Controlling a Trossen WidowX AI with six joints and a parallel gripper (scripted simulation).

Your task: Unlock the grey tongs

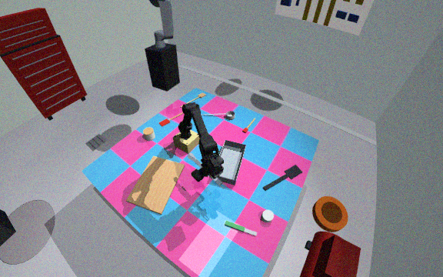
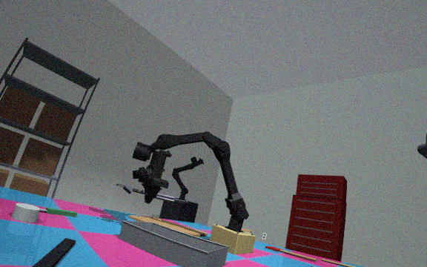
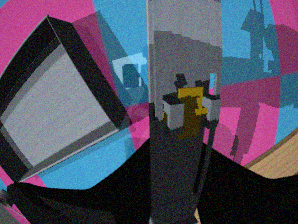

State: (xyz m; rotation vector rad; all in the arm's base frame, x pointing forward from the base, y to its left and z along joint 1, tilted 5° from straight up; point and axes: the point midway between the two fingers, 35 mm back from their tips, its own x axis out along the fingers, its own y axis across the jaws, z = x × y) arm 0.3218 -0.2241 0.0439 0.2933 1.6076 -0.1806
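Now: gripper tip 30 mm short of the yellow lock piece, 10 mm to the left of it and 40 mm below it. From my gripper tip the other things lie so: roasting tin (40 mm ahead, 220 mm to the left, 90 mm below); wooden board (290 mm behind, 150 mm to the right, 110 mm below); white cylinder (390 mm ahead, 20 mm to the right, 100 mm below).
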